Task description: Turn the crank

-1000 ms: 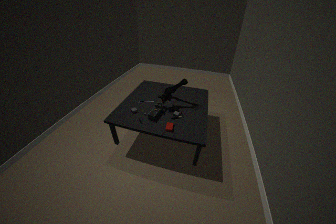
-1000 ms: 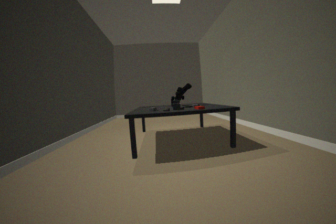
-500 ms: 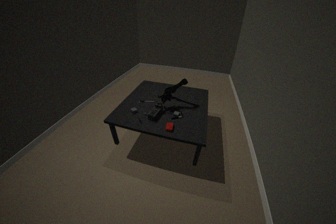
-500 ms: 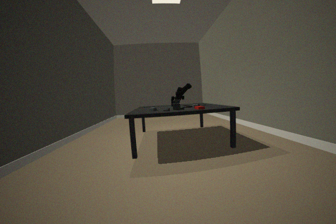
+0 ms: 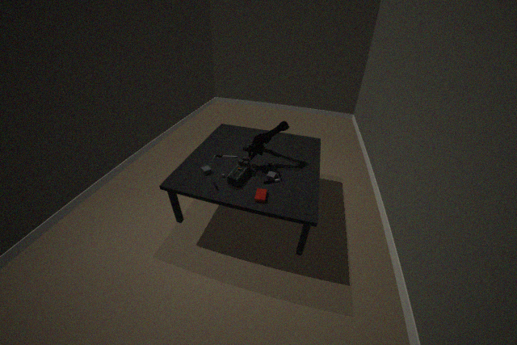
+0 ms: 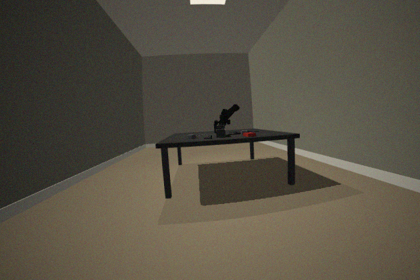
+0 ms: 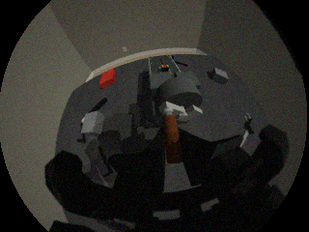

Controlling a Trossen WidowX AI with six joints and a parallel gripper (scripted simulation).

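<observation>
Now: the crank handle 2 cm behind my gripper tip and 2 cm above it. From my gripper tip the other things lie so: red pointer: 15 cm ahead, 7 cm to the right.
</observation>
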